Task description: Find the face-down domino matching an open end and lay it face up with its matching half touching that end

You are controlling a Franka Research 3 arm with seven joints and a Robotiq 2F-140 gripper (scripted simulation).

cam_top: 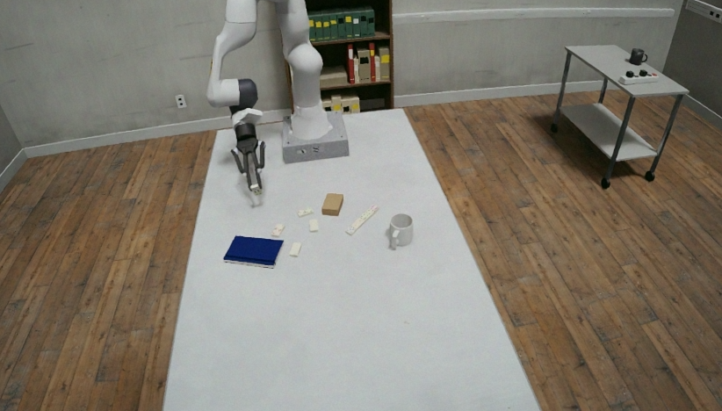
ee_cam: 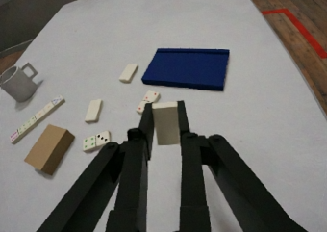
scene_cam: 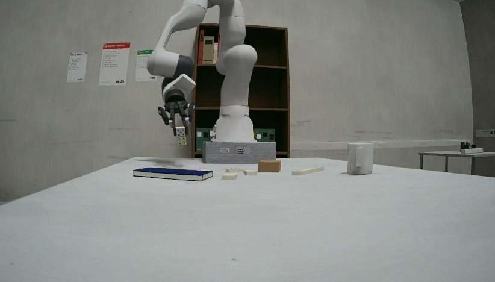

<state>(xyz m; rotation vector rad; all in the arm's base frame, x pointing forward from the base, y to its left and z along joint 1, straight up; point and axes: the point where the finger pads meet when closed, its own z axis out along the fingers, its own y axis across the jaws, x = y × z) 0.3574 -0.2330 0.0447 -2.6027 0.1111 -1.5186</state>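
The domino lies 3 cm below my hand and 2 cm ahead of it. The rest, counted from my hand: blue book: 23 cm ahead, 12 cm below, 3 cm to the right; then white mug: 45 cm to the left, 28 cm ahead, 9 cm below; then brown block: 26 cm to the left, 11 cm below, 6 cm ahead.
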